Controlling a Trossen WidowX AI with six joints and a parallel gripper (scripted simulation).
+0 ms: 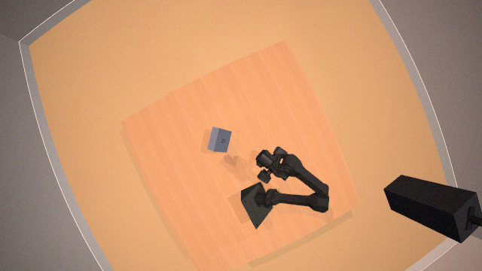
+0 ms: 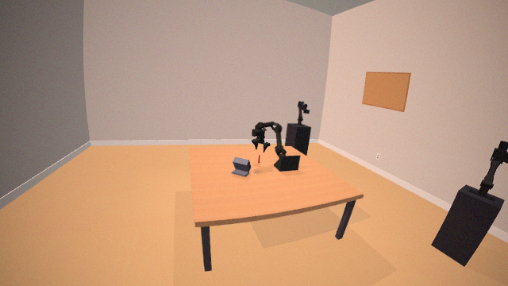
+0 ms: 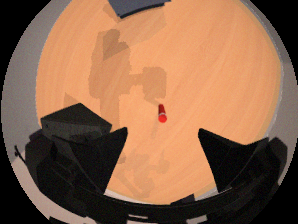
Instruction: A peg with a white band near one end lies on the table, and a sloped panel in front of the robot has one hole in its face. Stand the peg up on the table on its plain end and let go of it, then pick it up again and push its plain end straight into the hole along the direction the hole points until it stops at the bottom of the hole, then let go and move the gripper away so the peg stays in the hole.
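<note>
Now: the red peg 60 mm below my gripper tip. From my gripper tip the other things lie so: sloped panel 240 mm ahead, 180 mm to the left, 50 mm below.
</note>
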